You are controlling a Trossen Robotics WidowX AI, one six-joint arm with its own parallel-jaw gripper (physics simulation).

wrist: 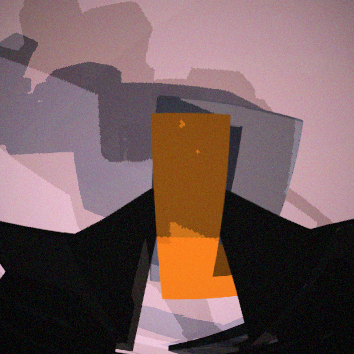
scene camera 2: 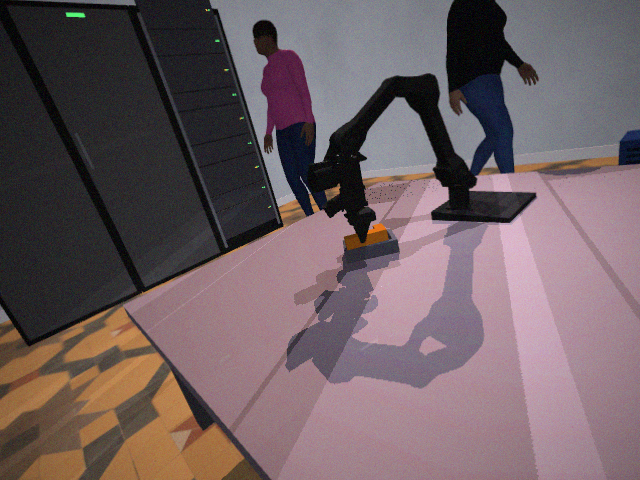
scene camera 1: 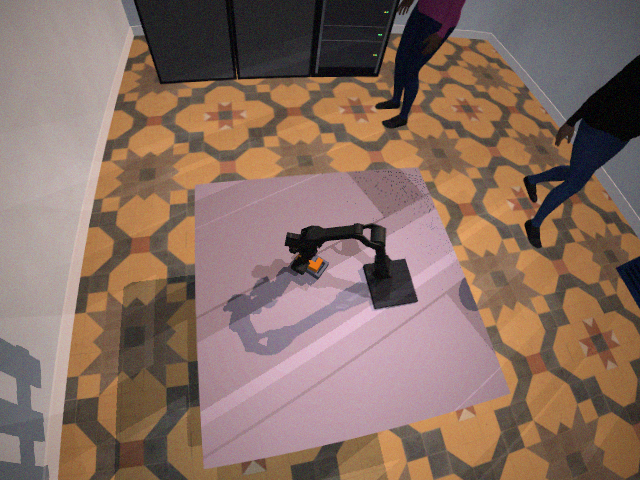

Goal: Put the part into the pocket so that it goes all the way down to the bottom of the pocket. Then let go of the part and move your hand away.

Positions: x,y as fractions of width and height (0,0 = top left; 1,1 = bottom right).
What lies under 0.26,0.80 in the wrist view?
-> The gripper.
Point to an orange L-shaped block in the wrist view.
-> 0.54,0.43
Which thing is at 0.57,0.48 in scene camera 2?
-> The gripper.
